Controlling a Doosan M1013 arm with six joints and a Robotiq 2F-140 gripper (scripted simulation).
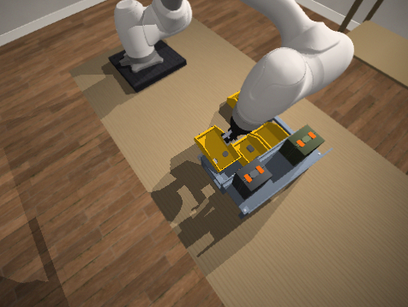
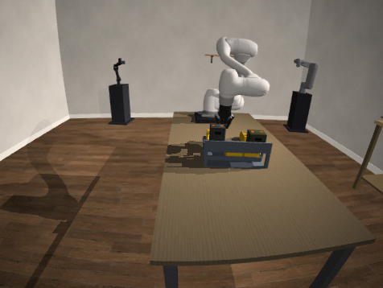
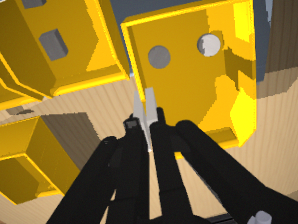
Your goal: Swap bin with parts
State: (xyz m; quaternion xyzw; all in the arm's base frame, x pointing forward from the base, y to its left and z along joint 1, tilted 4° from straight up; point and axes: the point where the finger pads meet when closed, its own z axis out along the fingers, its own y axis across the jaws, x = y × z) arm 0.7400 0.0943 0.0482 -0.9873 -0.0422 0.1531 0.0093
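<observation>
Now: the shelf lip 2 cm behind my hand, 6 cm to the left of it and 11 cm below it. From my hand the other things lie so: dark grey box: 18 cm ahead, 4 cm to the right, 4 cm above; green box: 16 cm ahead, 19 cm to the left, 3 cm above.
</observation>
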